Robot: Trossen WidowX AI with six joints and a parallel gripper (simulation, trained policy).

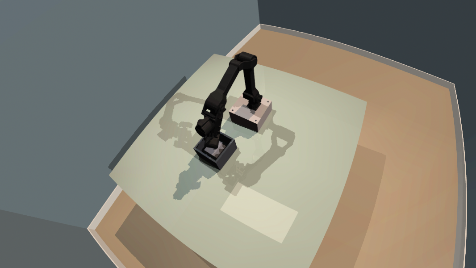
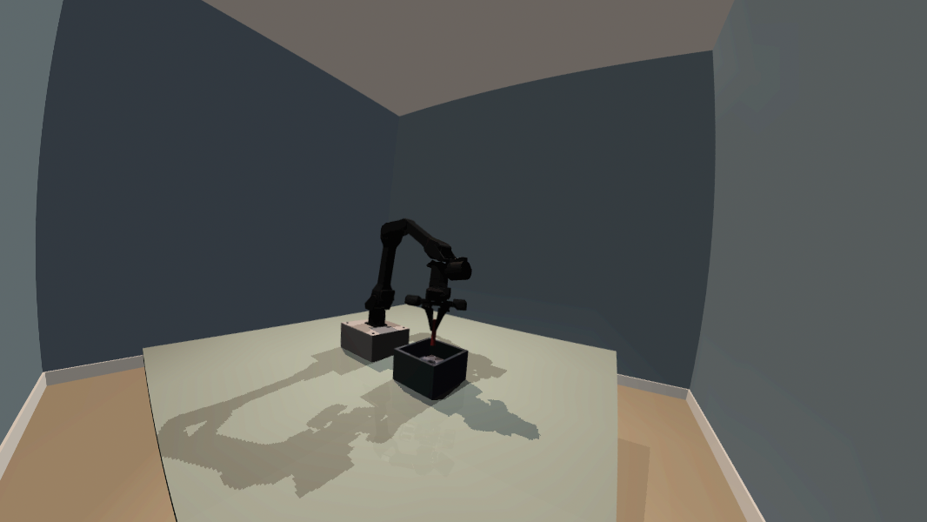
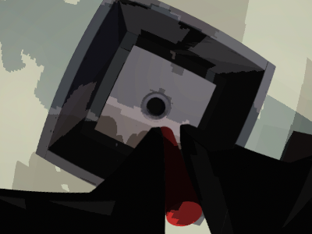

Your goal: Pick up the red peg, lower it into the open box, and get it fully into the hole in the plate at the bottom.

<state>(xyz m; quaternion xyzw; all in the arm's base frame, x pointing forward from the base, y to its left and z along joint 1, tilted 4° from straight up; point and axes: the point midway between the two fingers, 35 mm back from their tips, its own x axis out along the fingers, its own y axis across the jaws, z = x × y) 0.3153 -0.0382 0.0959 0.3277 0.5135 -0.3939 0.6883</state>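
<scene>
Now: the red peg 1 cm behind my gripper tip, 2 cm to the left of it and 1 cm below it. Round my gripper tip: grey plate (1 cm ahead, 1 cm to the right, 11 cm below); then dark box (1 cm ahead, 1 cm to the right, 13 cm below).
</scene>
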